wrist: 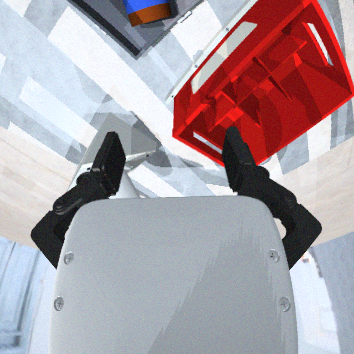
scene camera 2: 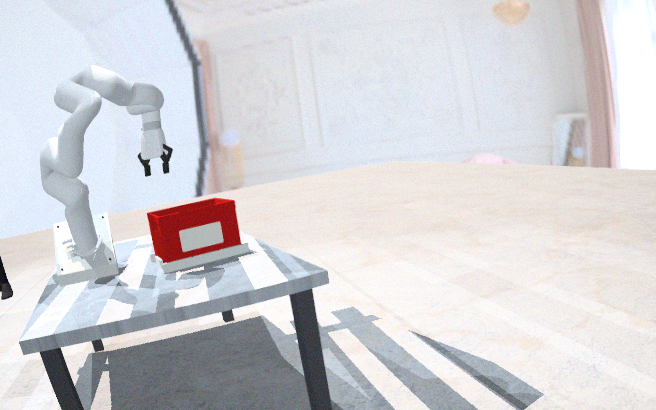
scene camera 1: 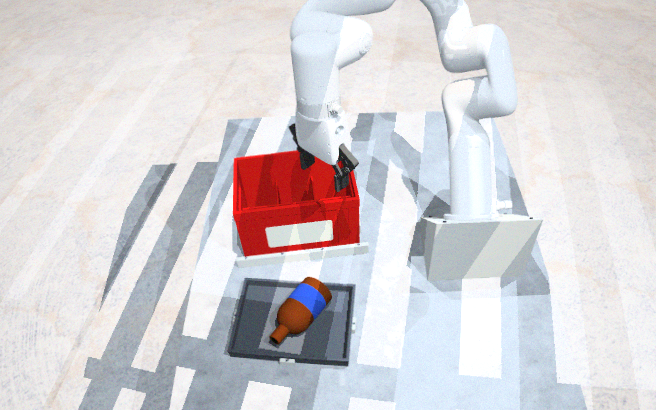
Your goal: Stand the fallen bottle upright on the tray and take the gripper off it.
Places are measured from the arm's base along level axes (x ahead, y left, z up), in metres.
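Pixels of known places: gripper, fingertip midpoint: [wrist: 171, 141] [scene camera 2: 157, 174] [scene camera 1: 324, 176]; arm's base, link origin: [scene camera 2: 86, 242] [scene camera 1: 471, 218].
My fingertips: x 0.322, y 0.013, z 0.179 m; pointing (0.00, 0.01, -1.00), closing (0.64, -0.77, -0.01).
Ahead of a thing's pixels: the offset from my fingertips to its top centre.
The brown bottle with a blue band {dx +0.085, dy +0.138, dz -0.217 m} [scene camera 1: 303, 306] [wrist: 148, 11] lies on its side in the dark grey tray {dx +0.094, dy +0.135, dz -0.271 m} [scene camera 1: 240, 320] [wrist: 112, 32]. In scene camera 1 its neck points to the front left and its base to the back right. In the wrist view only its base end and part of the band show, at the top edge. The bottle and tray do not show in scene camera 2. My gripper [scene camera 1: 324, 179] [scene camera 2: 157, 174] [wrist: 171, 141] is open and empty. It hangs high above the table, over the red crate in scene camera 1, well away from the bottle.
The red crate with inner dividers {dx +0.067, dy -0.139, dz -0.121 m} [scene camera 1: 250, 232] [scene camera 2: 167, 242] [wrist: 182, 117] stands behind the tray, its walls much higher than the tray's rim. A pale strip [scene camera 1: 302, 255] [scene camera 2: 205, 258] runs along its front foot. The arm's base block [scene camera 1: 480, 250] [scene camera 2: 62, 250] stands to the right in scene camera 1.
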